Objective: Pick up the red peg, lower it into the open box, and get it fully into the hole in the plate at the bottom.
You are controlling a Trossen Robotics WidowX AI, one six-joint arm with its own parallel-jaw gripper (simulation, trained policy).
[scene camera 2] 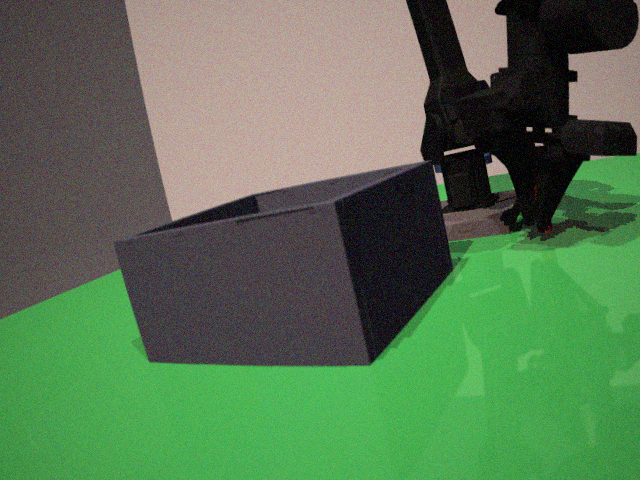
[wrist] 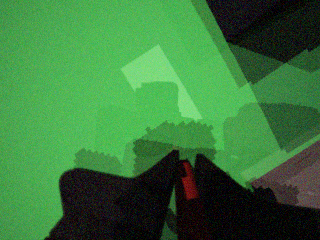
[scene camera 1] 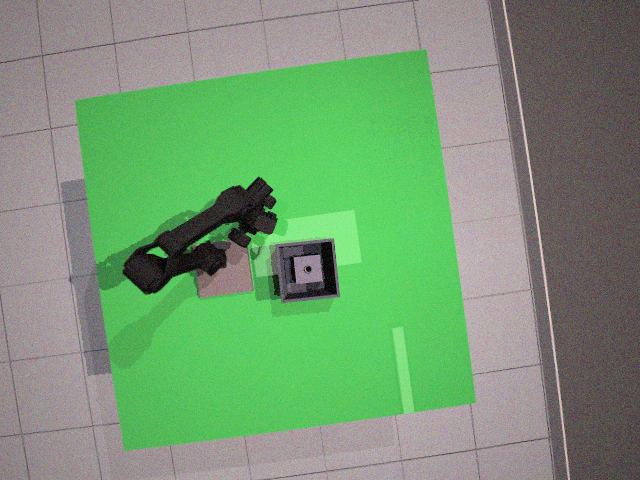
Labels:
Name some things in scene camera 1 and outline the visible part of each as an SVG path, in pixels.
My gripper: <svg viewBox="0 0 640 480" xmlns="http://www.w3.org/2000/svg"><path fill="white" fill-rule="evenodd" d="M276 199L269 195L254 210L254 215L250 220L241 221L240 229L242 231L234 228L229 239L239 246L247 248L251 238L245 235L246 232L255 235L257 231L261 231L271 235L277 224L277 214L271 211L265 212L263 207L266 206L271 210L276 204Z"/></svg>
A dark box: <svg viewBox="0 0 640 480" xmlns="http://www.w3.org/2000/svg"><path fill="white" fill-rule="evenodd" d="M334 238L275 244L281 303L340 297ZM320 254L323 281L296 284L294 257Z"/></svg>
A grey plate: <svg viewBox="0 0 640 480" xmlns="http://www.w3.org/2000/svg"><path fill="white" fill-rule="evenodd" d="M320 254L294 257L296 284L323 281Z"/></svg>

